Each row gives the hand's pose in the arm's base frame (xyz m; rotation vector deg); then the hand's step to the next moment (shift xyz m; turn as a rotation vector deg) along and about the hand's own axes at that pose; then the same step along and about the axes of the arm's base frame.
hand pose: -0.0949 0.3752 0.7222 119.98 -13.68 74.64
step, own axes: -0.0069 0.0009 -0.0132 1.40 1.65 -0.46
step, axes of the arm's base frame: -0.0135 0.0061 -0.0016 -0.43 -0.74 2.04
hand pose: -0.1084 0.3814 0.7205 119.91 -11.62 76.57
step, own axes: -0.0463 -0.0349 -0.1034 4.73 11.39 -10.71
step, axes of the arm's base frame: -0.0848 0.0787 -0.0259 -11.01 -1.69 11.95
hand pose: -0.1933 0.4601 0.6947 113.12 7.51 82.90
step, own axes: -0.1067 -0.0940 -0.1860 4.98 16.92 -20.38
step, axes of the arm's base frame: -0.1751 0.1088 -0.1110 -21.04 -1.39 16.79
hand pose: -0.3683 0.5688 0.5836 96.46 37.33 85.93
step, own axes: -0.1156 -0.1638 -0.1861 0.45 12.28 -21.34
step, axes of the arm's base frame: -0.1829 0.0405 -0.1993 -22.23 -2.15 10.38
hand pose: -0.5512 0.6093 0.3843 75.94 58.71 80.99
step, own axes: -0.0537 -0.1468 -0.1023 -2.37 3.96 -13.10
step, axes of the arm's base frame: -0.0905 -0.0160 -0.1627 -13.36 -3.04 2.28
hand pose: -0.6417 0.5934 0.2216 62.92 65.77 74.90
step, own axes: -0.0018 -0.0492 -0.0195 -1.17 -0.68 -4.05
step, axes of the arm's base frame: -0.0131 -0.0022 -0.0513 -3.87 -1.36 -1.19
